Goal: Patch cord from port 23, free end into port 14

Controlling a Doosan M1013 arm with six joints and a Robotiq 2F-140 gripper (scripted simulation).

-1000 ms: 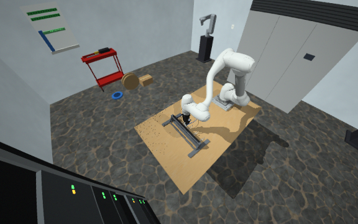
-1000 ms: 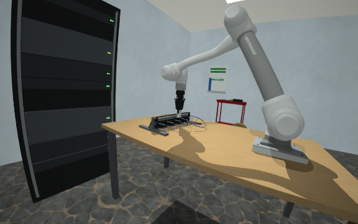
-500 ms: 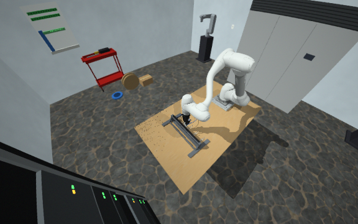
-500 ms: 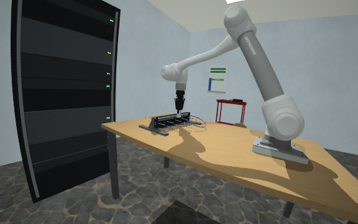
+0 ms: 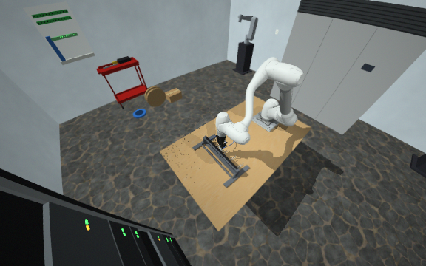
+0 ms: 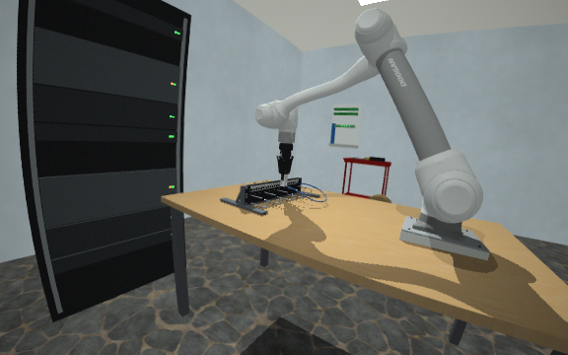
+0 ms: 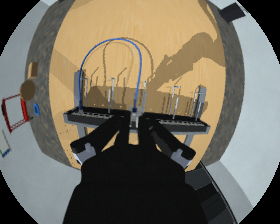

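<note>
Right now my hand is 30 mm above the free end of patch cord and 10 mm short of it.
</note>
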